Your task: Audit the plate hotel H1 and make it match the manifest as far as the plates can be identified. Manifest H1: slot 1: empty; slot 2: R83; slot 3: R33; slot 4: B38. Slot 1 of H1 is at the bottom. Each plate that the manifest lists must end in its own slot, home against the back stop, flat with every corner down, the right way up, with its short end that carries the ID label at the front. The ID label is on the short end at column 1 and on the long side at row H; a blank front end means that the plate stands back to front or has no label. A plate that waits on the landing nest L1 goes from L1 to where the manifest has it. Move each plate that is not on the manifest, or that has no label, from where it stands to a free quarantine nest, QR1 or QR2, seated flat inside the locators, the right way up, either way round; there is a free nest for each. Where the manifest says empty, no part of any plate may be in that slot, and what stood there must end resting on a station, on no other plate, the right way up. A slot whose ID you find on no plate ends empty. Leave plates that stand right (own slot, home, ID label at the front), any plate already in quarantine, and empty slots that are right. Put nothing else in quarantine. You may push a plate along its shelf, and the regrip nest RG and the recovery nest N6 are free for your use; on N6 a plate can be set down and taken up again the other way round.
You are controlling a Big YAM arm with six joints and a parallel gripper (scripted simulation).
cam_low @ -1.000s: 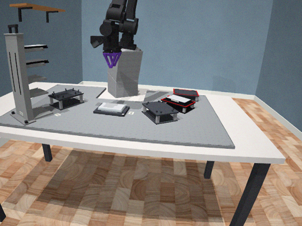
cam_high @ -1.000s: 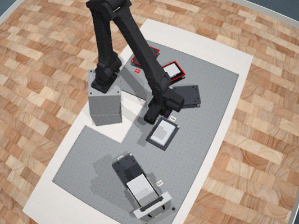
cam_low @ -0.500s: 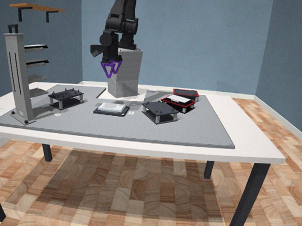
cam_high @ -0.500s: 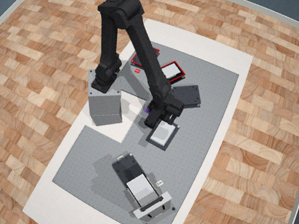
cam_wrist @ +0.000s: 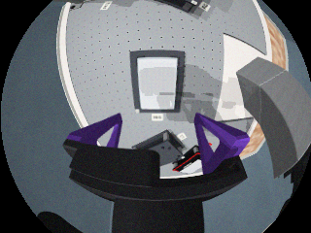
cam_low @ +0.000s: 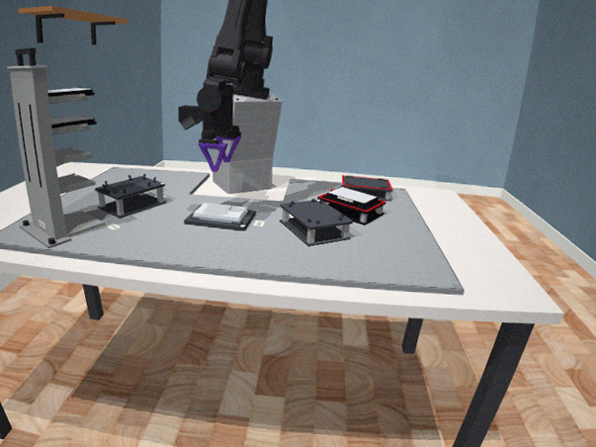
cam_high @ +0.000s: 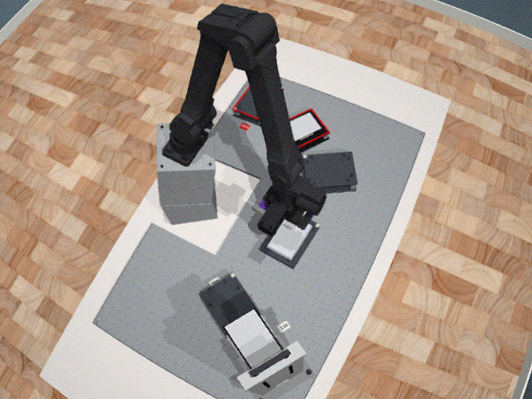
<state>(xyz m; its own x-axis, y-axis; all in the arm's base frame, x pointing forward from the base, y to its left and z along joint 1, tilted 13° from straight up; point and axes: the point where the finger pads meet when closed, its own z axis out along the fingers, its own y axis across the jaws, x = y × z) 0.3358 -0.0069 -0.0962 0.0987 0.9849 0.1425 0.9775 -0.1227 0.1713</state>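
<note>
The white plate is 130 mm below my hand. From my hand the other things lie so: regrip nest RG: 280 mm to the right, 100 mm below, 50 mm behind; flat pad N6: 150 mm below; landing nest L1: 250 mm to the left, 110 mm below, 30 mm ahead.
</note>
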